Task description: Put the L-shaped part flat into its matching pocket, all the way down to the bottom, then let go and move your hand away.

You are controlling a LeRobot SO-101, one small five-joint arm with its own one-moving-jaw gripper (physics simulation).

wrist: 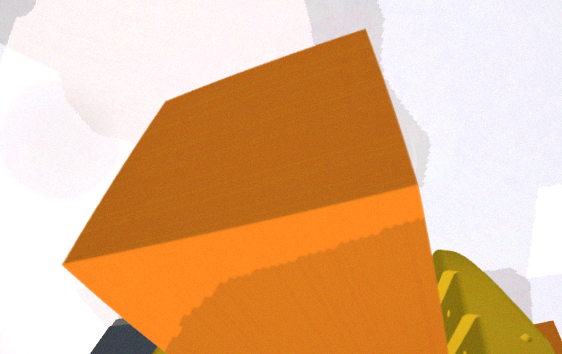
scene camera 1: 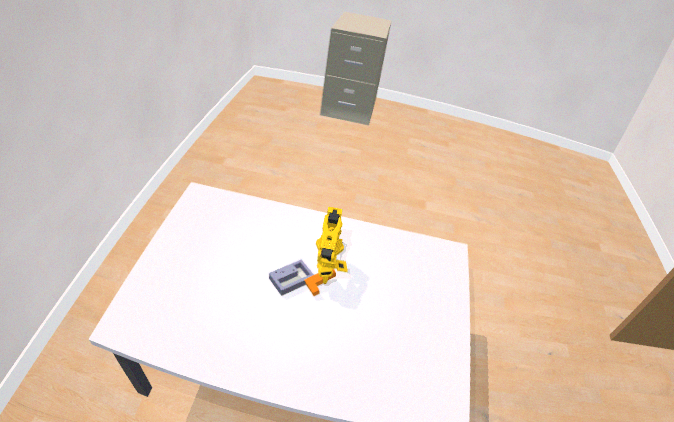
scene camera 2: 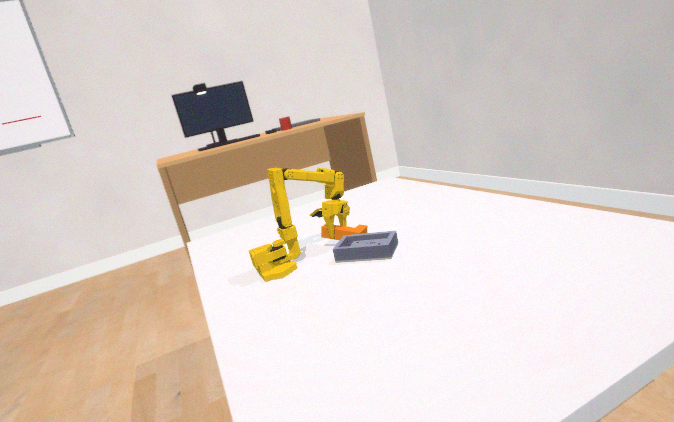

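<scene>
The orange L-shaped part is held between the jaws of my gripper, which is shut on one of its arms. It seems to hang a little above the table. In the wrist view the part is large and looks turned between the jaws. The grey pocket tray lies beside it, to the left in scene camera 1. The part's near end appears close to the tray's right wall; whether they touch is unclear. The part is outside the pocket.
The white table carries the arm and the tray. A dark edge, likely the tray, shows at the wrist view's lower left. A desk with a monitor and a cabinet stand away from the table.
</scene>
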